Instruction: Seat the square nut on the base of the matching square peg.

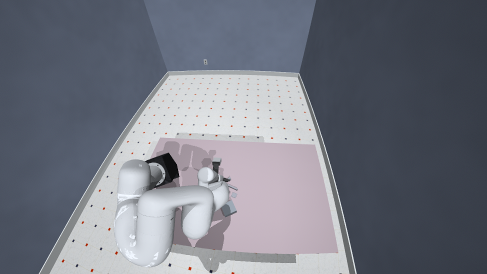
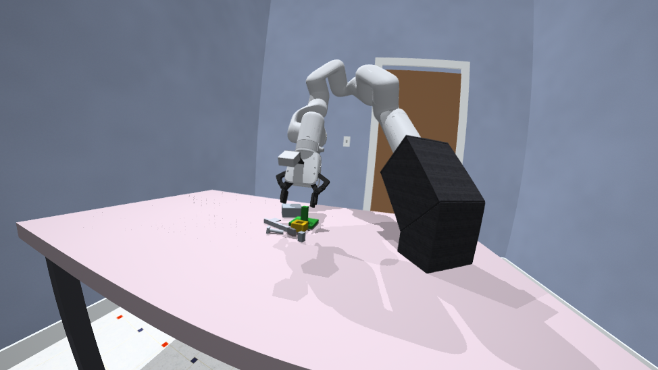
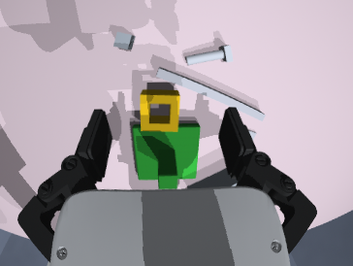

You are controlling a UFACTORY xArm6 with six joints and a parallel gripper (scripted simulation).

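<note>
Now: hand 60 mm short of the long bar, 10 mm to the left of it and 80 mm above it. The rest, counted from my hand: small plate (80 mm ahead, 80 mm to the right, 90 mm below); bolt (70 mm ahead, 30 mm to the left, 80 mm below); grey block (40 mm ahead, 160 mm to the right, 70 mm below).
</note>
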